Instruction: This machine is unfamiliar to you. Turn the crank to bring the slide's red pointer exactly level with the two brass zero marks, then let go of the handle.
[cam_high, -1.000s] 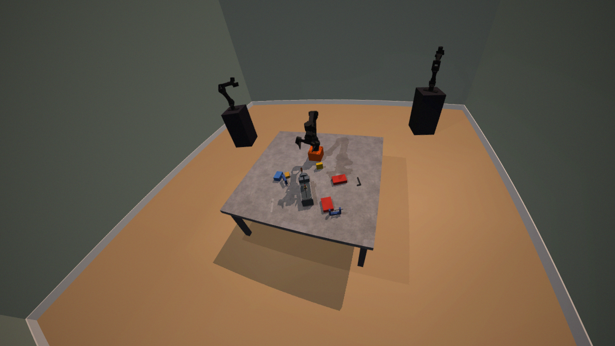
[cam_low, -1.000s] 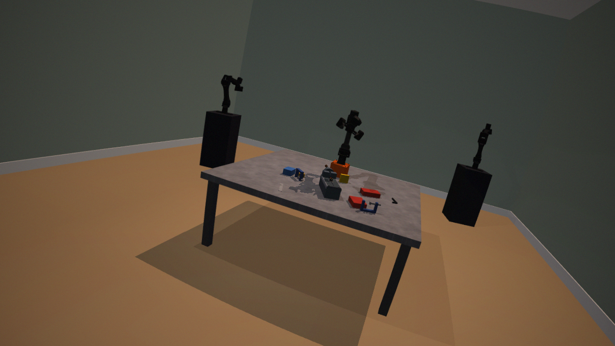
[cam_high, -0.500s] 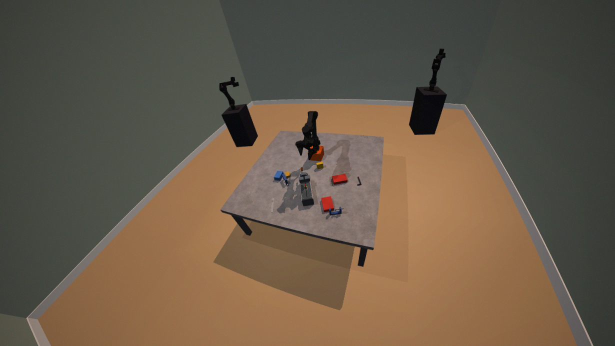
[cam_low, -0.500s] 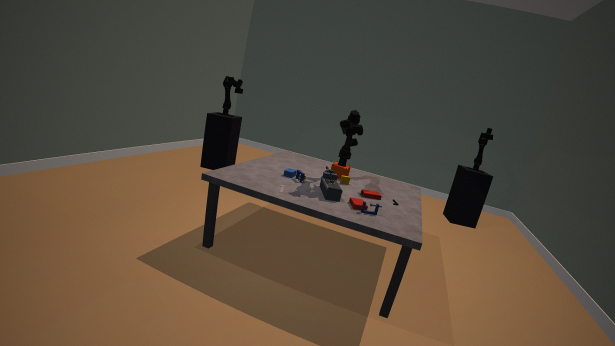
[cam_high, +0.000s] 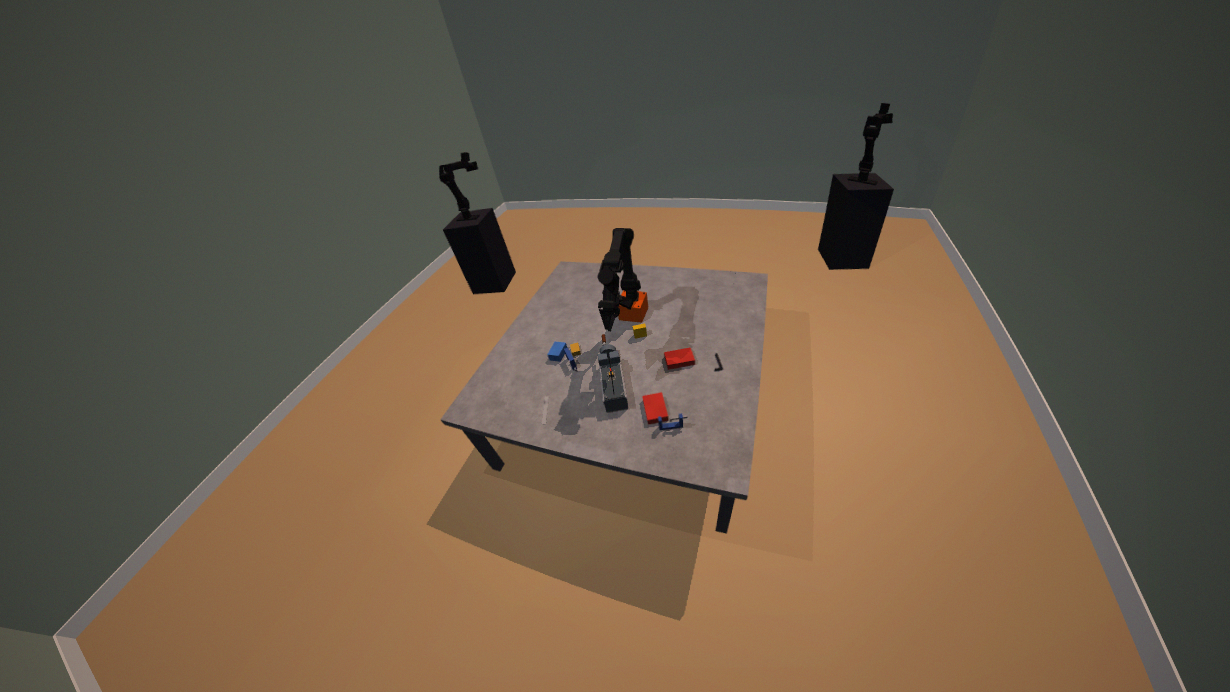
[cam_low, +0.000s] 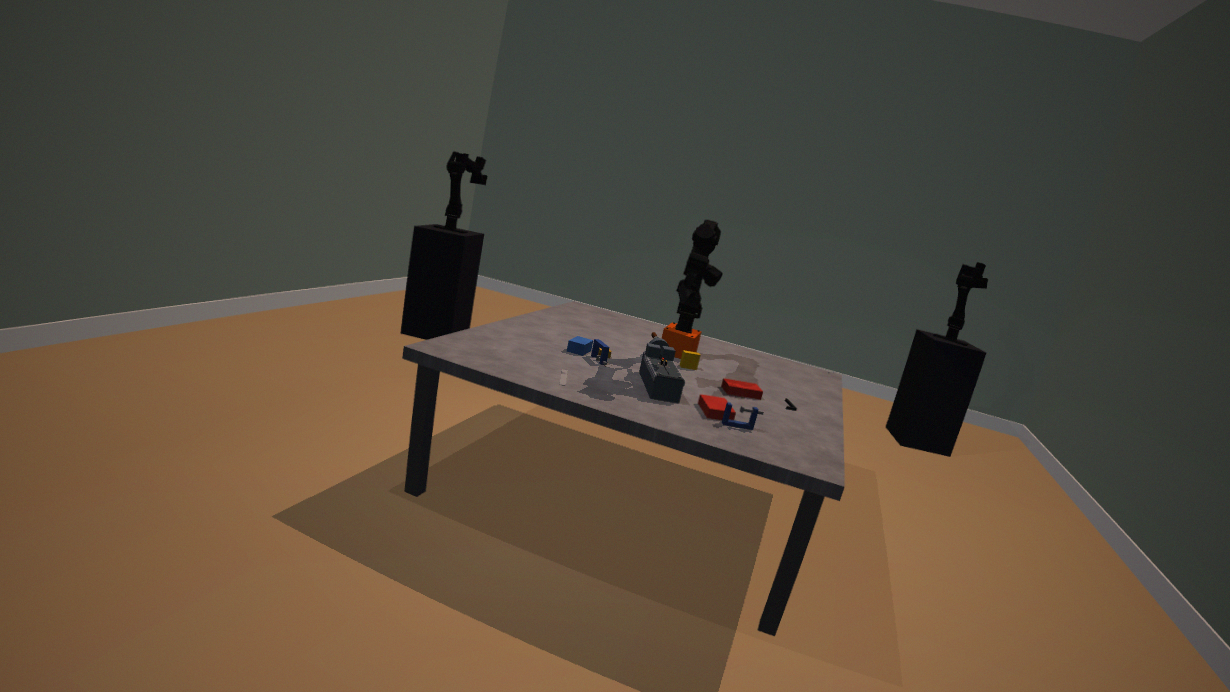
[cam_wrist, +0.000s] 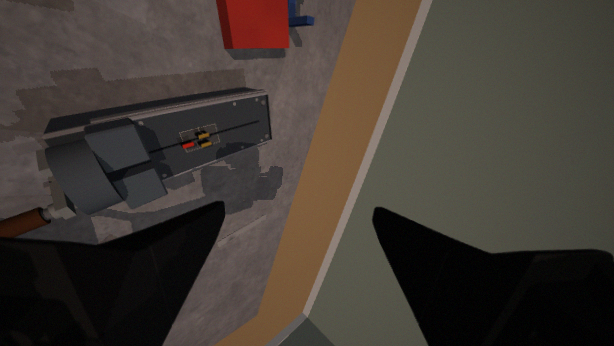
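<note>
Now: the brown crank handle 15 cm behind my gripper tip, 7 cm to the right of it and 18 cm below it. Also, from my gripper tip: pale strip (15 cm ahead, 30 cm to the right, 30 cm below); yellow cube (29 cm behind, 7 cm to the left, 27 cm below); red pointer (1 cm ahead, 2 cm to the right, 22 cm below).
</note>
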